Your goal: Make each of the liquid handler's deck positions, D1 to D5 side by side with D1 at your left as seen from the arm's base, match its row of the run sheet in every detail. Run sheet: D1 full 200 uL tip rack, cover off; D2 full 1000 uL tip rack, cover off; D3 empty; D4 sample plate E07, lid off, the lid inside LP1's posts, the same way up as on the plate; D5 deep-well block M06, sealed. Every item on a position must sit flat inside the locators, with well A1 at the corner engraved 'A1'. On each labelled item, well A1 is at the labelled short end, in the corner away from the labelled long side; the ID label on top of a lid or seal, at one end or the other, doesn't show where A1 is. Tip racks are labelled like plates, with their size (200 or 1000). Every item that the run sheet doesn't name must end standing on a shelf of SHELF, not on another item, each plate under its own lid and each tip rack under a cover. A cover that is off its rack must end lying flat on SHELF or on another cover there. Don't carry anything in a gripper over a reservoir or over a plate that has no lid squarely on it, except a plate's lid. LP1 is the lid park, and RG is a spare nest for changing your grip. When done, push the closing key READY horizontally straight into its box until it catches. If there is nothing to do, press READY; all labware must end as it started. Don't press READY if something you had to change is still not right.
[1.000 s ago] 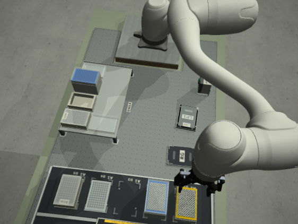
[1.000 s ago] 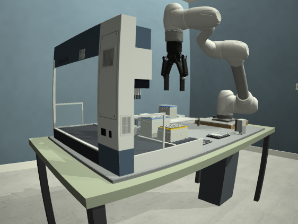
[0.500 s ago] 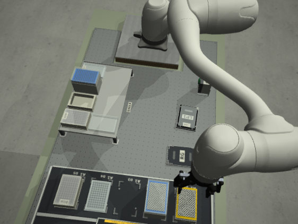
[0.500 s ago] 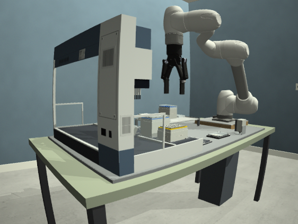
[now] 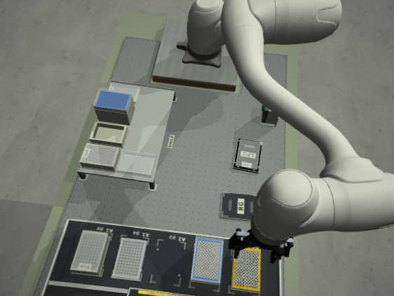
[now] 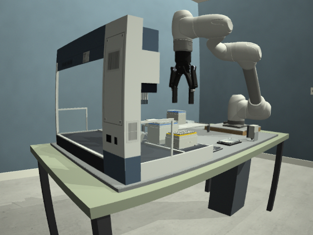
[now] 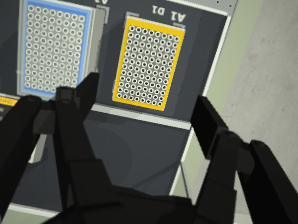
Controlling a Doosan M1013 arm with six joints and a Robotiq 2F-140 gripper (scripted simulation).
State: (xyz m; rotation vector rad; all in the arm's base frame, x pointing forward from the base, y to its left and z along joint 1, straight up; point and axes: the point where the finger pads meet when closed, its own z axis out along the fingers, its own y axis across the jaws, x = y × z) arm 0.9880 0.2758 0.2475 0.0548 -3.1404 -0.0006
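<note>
Right now my hand is 18 cm above the yellow-rimmed tip rack, 1 cm to the right of it and 1 cm short of it. From my hand the other things lie so: blue-rimmed tip rack: 15 cm below, 13 cm to the right; liquid handler's tall frame: 37 cm ahead, 6 cm to the left; RG nest: 28 cm below, 25 cm behind, 3 cm to the right.
</note>
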